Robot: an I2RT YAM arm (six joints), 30 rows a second.
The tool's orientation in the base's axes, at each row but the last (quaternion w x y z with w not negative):
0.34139 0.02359 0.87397 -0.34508
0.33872 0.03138 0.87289 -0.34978
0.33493 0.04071 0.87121 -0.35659
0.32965 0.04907 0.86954 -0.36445
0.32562 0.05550 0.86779 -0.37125
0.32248 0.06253 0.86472 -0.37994
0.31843 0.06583 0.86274 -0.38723
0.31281 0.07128 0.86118 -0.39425
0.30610 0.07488 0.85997 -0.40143
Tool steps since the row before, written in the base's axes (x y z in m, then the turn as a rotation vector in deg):
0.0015 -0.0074 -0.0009 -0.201 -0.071 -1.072
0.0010 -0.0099 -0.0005 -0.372 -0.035 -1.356
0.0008 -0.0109 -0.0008 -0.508 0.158 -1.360
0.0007 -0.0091 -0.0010 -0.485 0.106 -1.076
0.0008 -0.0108 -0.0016 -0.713 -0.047 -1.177
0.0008 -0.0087 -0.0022 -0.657 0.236 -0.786
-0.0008 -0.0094 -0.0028 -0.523 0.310 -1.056
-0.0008 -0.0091 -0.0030 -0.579 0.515 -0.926
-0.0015 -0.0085 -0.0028 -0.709 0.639 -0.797
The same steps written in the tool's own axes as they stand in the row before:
0.0008 -0.0047 0.0059 0.825 0.520 0.494
0.0013 -0.0069 0.0071 1.124 0.664 0.523
0.0017 -0.0074 0.0079 1.199 0.768 0.325
0.0015 -0.0058 0.0070 1.016 0.567 0.225
0.0019 -0.0065 0.0086 1.278 0.441 0.261
0.0019 -0.0045 0.0076 0.959 0.419 -0.104
0.0036 -0.0050 0.0077 1.005 0.687 0.044
0.0035 -0.0046 0.0077 0.947 0.723 -0.195
0.0038 -0.0044 0.0069 0.961 0.674 -0.410

